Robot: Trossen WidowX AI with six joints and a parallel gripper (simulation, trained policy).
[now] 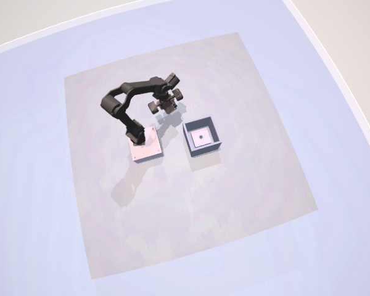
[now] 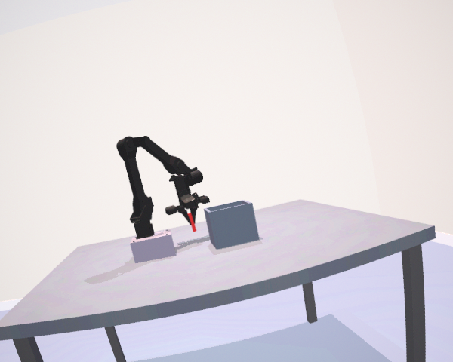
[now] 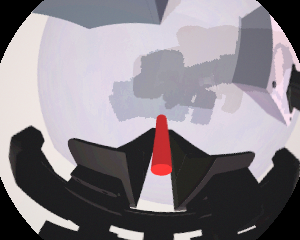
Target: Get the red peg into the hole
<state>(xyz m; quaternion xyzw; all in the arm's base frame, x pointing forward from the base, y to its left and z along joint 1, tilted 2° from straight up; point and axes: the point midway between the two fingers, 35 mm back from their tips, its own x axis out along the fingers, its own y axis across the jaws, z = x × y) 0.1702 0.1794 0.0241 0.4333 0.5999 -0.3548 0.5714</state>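
Right now my gripper tip is 20 cm to the left of the pale plate, 17 cm short of it and 2 cm above it. The rest, counted from my gripper tip: red peg: 1 cm above.
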